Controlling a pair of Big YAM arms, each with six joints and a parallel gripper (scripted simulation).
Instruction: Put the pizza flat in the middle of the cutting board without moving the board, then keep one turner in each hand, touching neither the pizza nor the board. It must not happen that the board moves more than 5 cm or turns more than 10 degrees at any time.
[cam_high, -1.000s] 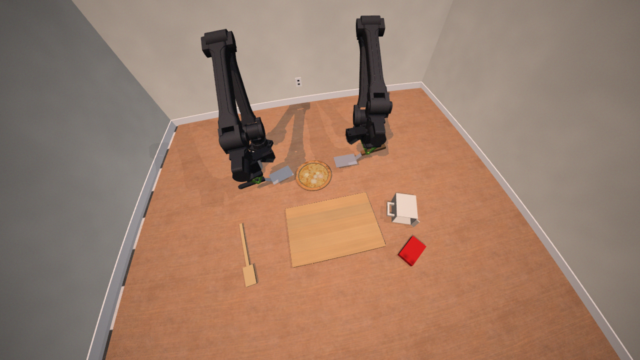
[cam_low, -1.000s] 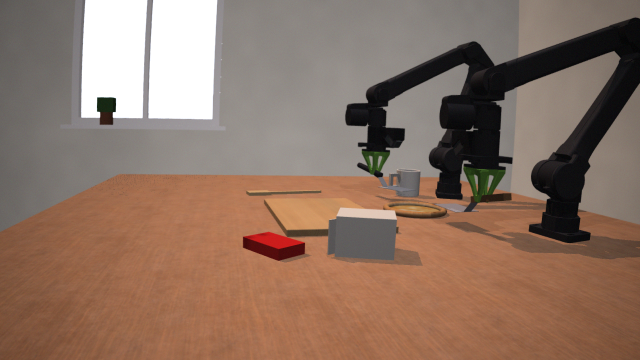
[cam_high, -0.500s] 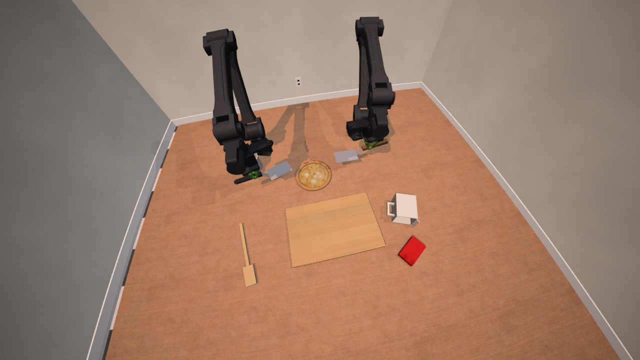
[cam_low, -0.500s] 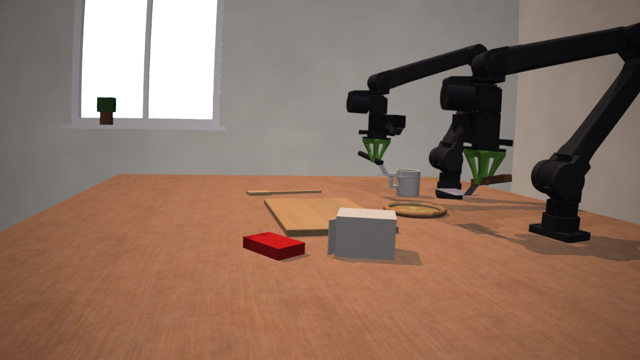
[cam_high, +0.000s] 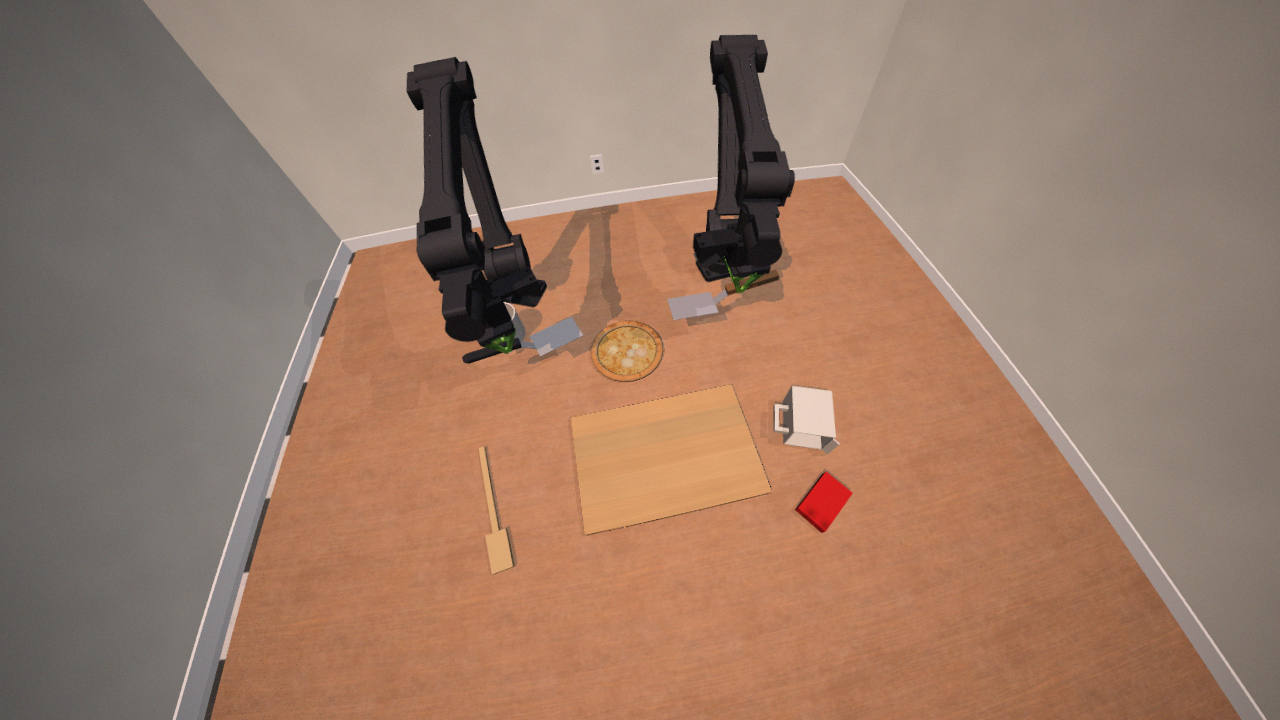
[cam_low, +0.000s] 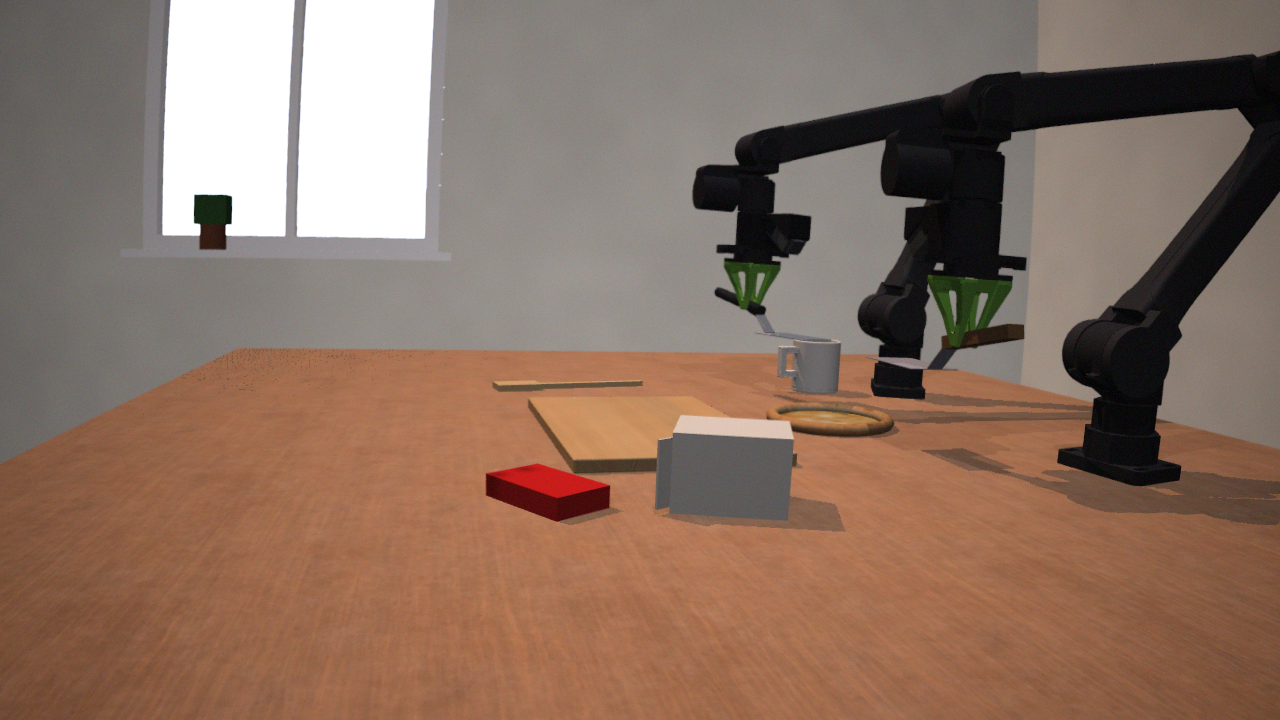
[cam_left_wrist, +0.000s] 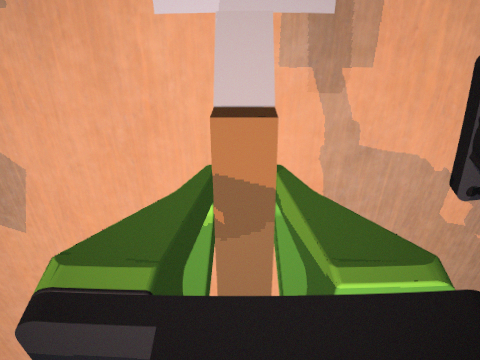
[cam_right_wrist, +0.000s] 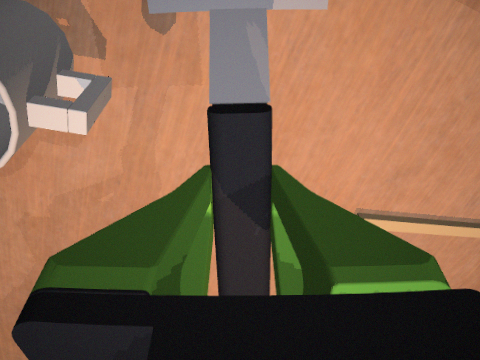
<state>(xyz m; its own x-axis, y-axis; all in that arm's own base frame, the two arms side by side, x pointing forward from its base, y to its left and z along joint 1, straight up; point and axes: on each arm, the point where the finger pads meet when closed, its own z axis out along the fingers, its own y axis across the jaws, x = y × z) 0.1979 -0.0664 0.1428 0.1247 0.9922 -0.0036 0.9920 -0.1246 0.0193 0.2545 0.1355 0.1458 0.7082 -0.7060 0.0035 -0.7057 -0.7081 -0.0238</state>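
Right now the black-handled turner is 10 mm to the left of my right hand and 10 mm below it. Round my right hand: pizza 240 mm to the left, 140 mm below, 40 mm behind; then wooden spatula 300 mm ahead, 140 mm below, 60 mm to the right; then cutting board 290 mm to the left, 220 mm ahead, 140 mm below.
Right now my left hand is 4 cm to the left of the brown-handled turner and 2 cm above it. Round my left hand: white boxy mug 28 cm ahead, 8 cm to the left, 11 cm below; then pizza 4 cm ahead, 26 cm to the right, 14 cm below; then cutting board 30 cm ahead, 21 cm to the right, 14 cm below.
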